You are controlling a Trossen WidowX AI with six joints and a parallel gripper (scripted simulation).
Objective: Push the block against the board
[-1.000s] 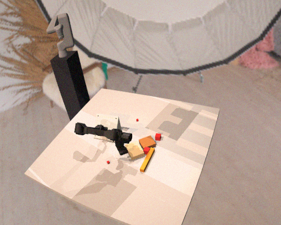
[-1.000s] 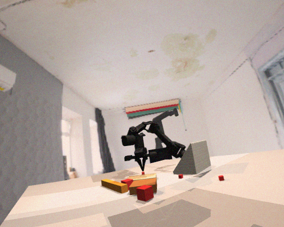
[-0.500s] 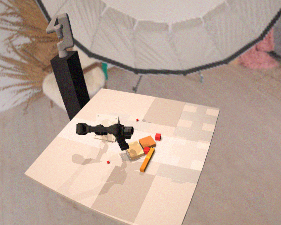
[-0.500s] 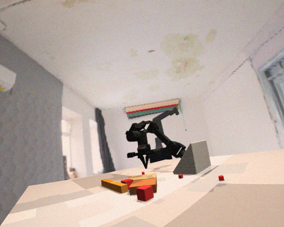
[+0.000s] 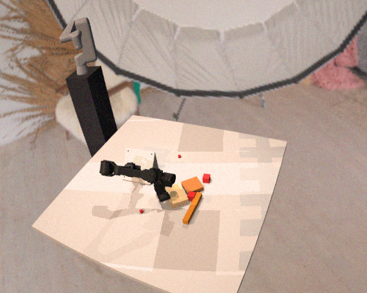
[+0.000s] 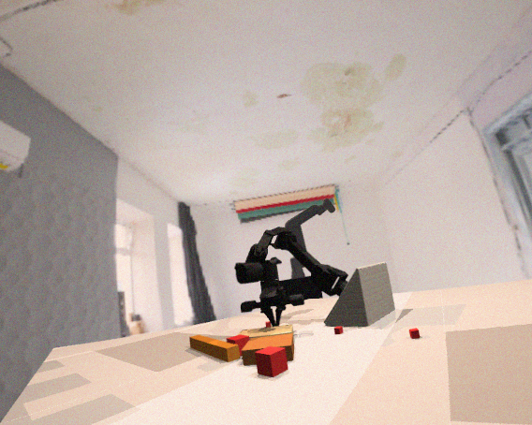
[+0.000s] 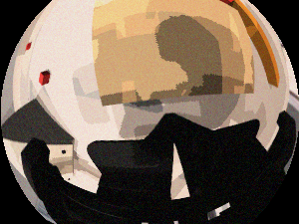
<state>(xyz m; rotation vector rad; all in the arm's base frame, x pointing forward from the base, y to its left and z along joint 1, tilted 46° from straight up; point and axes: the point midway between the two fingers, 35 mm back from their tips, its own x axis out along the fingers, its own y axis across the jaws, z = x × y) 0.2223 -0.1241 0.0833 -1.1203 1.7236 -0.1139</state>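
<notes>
My gripper tip is 20 cm short of the long board, 4 cm to the left of it and 1 cm below it. Also, from my gripper tip: cream flat block: 8 cm ahead, 3 cm to the left, 1 cm above; flat orange square block: 15 cm ahead, 12 cm to the left, 1 cm above.
</notes>
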